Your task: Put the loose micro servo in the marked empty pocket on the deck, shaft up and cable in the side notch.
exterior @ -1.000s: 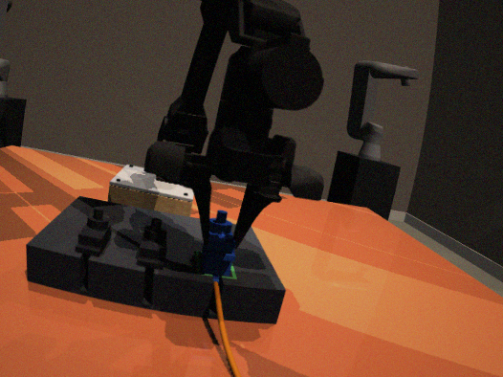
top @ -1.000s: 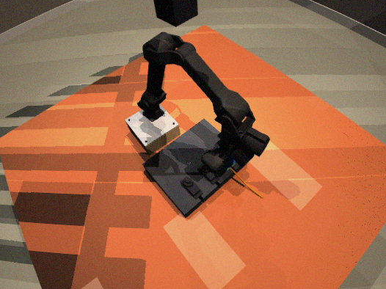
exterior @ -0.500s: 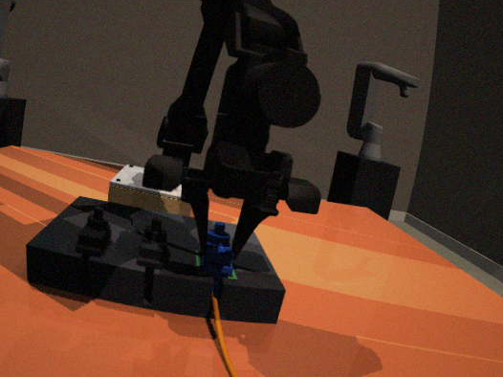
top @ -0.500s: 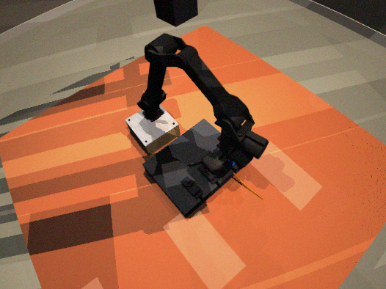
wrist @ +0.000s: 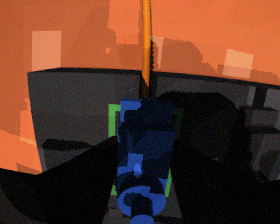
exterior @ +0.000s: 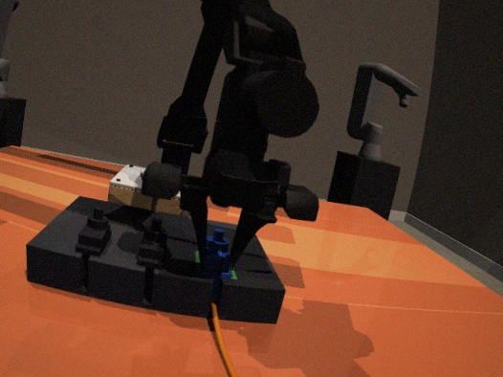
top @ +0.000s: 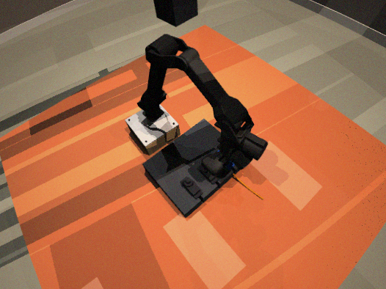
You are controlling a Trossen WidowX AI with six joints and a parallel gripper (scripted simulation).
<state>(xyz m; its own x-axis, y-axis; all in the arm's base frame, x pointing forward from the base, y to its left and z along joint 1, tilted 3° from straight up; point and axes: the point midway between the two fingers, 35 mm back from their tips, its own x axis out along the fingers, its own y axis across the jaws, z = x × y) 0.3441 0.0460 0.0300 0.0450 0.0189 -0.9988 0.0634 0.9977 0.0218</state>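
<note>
My gripper tip is now 13 cm past the dark deck, 7 cm to the left of it and 3 cm above it.
</note>
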